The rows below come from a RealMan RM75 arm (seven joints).
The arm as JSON. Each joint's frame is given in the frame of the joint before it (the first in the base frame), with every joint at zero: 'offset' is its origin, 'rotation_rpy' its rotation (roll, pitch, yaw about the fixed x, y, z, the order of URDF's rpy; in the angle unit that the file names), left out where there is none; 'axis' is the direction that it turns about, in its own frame. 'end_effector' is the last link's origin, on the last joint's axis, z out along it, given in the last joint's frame.
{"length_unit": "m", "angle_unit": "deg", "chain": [
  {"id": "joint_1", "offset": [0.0, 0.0, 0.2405], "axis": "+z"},
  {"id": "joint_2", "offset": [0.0, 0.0, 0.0], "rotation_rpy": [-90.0, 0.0, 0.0], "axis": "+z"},
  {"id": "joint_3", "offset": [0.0, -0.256, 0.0], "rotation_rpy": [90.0, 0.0, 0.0], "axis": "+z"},
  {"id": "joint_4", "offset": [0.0, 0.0, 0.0], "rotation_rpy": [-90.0, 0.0, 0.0], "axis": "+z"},
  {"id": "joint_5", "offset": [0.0, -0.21, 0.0], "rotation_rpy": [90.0, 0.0, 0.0], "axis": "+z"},
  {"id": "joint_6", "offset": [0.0, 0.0, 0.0], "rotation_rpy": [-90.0, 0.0, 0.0], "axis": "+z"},
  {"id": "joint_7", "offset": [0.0, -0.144, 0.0], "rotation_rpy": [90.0, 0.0, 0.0], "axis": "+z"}
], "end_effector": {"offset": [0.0, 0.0, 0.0]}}
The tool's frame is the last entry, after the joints.
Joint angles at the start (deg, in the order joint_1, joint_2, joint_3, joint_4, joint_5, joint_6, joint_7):
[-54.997, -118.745, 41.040, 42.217, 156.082, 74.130, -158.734]
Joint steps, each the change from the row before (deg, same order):
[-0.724, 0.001, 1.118, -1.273, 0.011, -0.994, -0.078]
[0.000, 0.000, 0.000, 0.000, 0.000, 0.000, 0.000]
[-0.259, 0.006, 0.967, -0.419, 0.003, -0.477, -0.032]
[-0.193, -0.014, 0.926, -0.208, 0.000, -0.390, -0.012]
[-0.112, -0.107, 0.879, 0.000, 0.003, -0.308, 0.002]
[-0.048, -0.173, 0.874, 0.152, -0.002, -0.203, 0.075]
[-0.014, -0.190, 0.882, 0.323, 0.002, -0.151, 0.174]
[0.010, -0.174, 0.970, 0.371, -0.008, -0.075, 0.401]
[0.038, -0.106, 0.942, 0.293, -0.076, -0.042, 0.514]
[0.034, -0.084, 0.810, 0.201, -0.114, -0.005, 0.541]
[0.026, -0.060, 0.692, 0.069, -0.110, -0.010, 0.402]
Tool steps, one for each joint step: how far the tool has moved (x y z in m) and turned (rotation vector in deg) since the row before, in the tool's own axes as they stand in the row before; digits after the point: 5 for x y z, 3 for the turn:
[0.00075, 0.00440, 0.00458, 0.365, -0.487, 0.979]
[0.00000, 0.00000, 0.00000, 0.000, 0.000, 0.000]
[0.00037, 0.00204, 0.00198, 0.428, -0.273, 0.810]
[0.00054, 0.00185, 0.00142, 0.425, -0.177, 0.820]
[0.00031, 0.00199, 0.00131, 0.369, -0.130, 0.811]
[0.00003, 0.00218, 0.00125, 0.315, -0.148, 0.886]
[0.00030, 0.00224, 0.00084, 0.326, -0.068, 1.032]
[0.00022, 0.00227, 0.00070, 0.344, -0.129, 1.327]
[0.00008, 0.00183, 0.00058, 0.295, -0.165, 1.339]
[-0.00011, 0.00167, 0.00063, 0.188, -0.197, 1.216]
[-0.00038, 0.00136, 0.00080, 0.133, -0.244, 0.938]

